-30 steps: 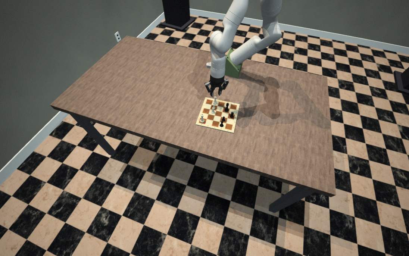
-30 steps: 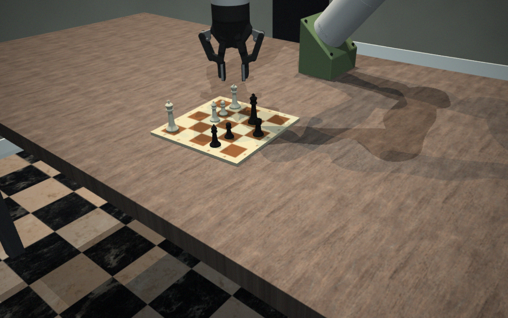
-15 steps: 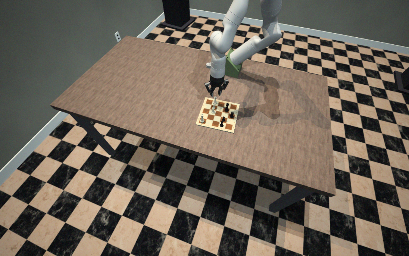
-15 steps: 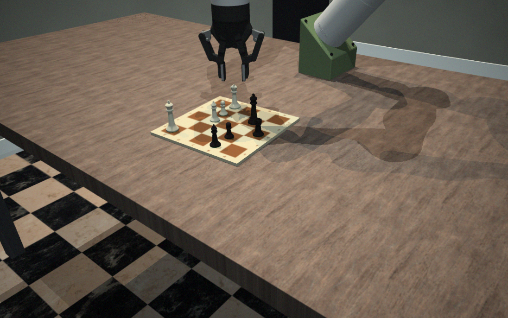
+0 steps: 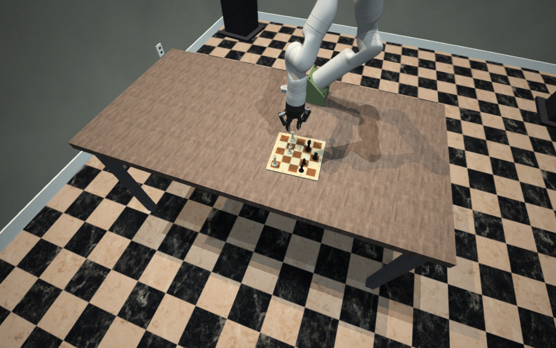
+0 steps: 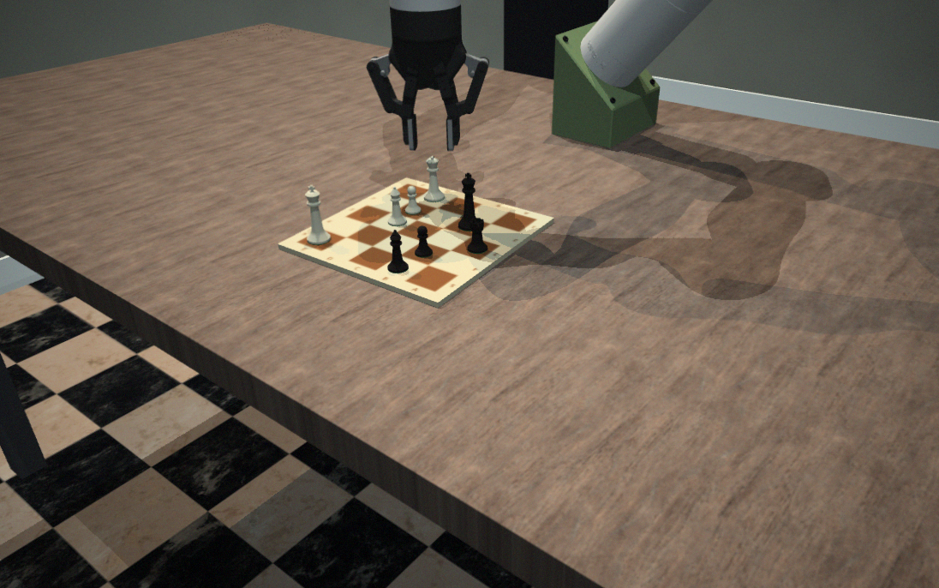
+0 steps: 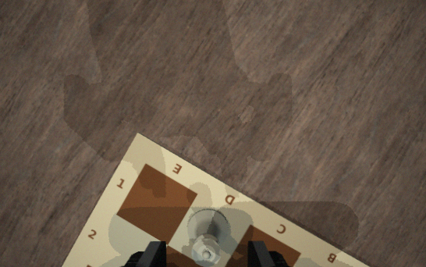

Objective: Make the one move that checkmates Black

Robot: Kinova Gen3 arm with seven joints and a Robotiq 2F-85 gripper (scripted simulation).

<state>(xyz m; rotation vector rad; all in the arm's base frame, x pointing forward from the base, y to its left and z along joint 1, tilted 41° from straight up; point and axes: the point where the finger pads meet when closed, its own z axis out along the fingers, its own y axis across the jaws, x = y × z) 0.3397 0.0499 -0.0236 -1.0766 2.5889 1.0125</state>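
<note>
Now: hand 5 cm above the white queen. Also, from my hand: white pawn (7 cm below, 4 cm ahead, 1 cm to the left); then black king (9 cm to the left, 5 cm below, 2 cm ahead); then white bishop (7 cm ahead, 6 cm below, 2 cm to the left).
</note>
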